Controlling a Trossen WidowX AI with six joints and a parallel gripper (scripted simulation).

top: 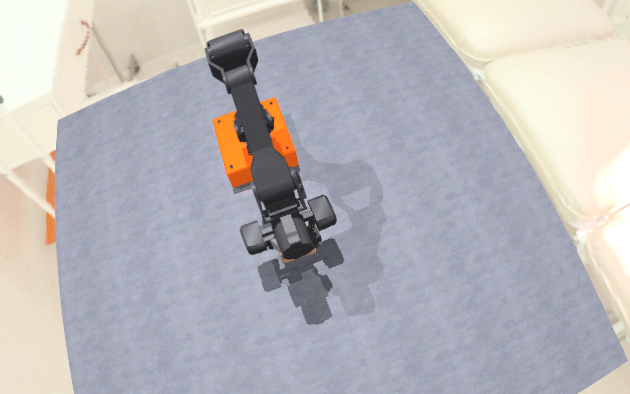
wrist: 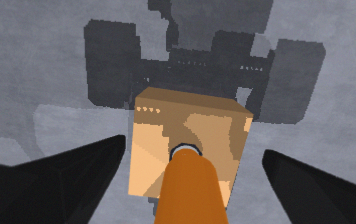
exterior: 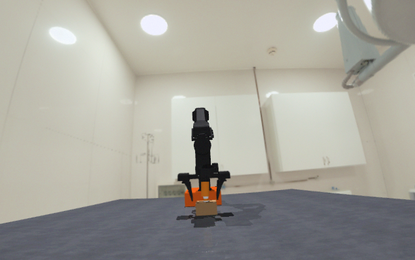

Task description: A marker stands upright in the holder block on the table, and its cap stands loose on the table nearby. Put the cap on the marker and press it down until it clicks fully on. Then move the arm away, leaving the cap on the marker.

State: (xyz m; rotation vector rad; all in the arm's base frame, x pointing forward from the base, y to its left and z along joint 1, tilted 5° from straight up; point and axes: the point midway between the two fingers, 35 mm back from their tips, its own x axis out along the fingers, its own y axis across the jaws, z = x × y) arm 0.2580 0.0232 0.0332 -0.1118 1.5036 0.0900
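My gripper tip is 3 cm below the white marker and 1 cm past it. Round my gripper tip: orange cap (4 cm above, 1 cm behind); then tan holder block (3 cm below, 1 cm behind).
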